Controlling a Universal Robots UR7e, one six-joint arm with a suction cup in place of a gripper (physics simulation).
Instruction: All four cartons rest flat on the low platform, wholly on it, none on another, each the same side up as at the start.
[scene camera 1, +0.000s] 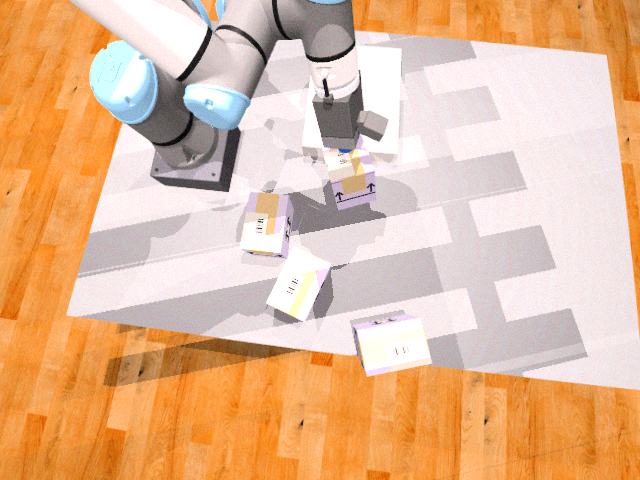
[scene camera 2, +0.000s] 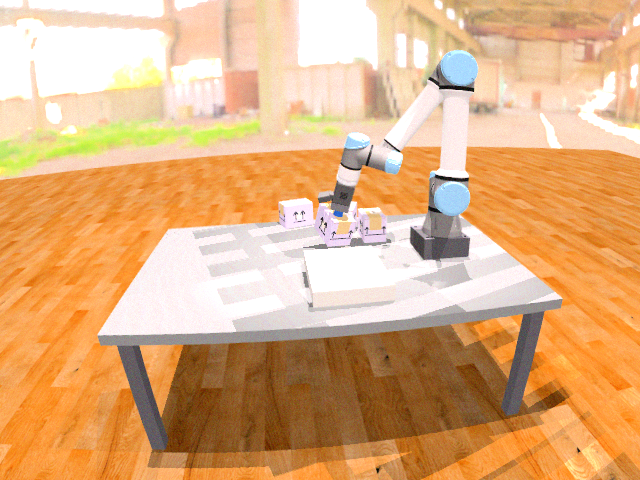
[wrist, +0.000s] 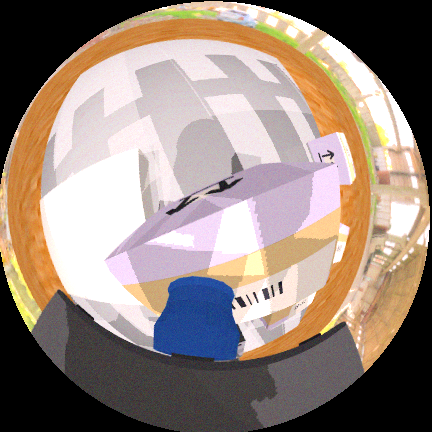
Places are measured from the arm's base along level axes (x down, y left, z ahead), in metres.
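Where they show: hand, its tool point: (scene camera 1: 347, 151) (scene camera 2: 336, 217) (wrist: 202, 277); arm's base, origin of its link: (scene camera 1: 188, 141) (scene camera 2: 441, 231).
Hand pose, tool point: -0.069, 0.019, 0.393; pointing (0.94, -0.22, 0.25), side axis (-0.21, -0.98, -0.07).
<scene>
Things, the pixels of their top centre, and the offset from my tool point, as dx, dy, dz. Level surfaces: height alone.
- lavender-and-white carton, centre of its top: (wrist: 282, 304) (scene camera 1: 351, 152) (scene camera 2: 333, 205) -0.039, -0.024, +0.009
- low white platform, centre of its top: (wrist: 76, 246) (scene camera 1: 353, 94) (scene camera 2: 345, 266) +0.093, +0.218, -0.024
- second carton, centre of its top: (scene camera 1: 264, 221) (scene camera 2: 371, 212) +0.040, -0.180, -0.142
- third carton, centre of its top: (scene camera 1: 299, 283) (wrist: 338, 243) +0.040, -0.291, -0.035
- fourth carton, centre of its top: (scene camera 1: 394, 346) (wrist: 348, 155) (scene camera 2: 295, 201) +0.040, -0.367, +0.179
- table, height of its surface: dx +0.141
My suction cup (scene camera 1: 345, 150) (scene camera 2: 338, 213) (wrist: 195, 317) is on the top of a lavender-and-white carton (scene camera 1: 355, 181) (scene camera 2: 339, 233) (wrist: 220, 240), near one end. This carton hangs slightly tilted above the table, beside the low white platform (scene camera 1: 383, 98) (scene camera 2: 351, 271) (wrist: 95, 220). A second carton (scene camera 1: 266, 222) (scene camera 2: 373, 225) stands near the robot's base. A third carton (scene camera 1: 298, 284) stands beside it; the held carton partly hides it in the second scene view. A fourth carton (scene camera 1: 392, 345) (scene camera 2: 295, 212) (wrist: 327, 155) stands at the table edge. No carton rests on the platform.
The robot's dark base (scene camera 1: 196, 178) (scene camera 2: 439, 245) stands on the table (scene camera 1: 542, 206) (scene camera 2: 170, 289), to one side of the platform and cartons. The grey wrist camera block (scene camera 1: 372, 125) juts out beside the tool. The arm hides part of the platform in the first scene view.
</scene>
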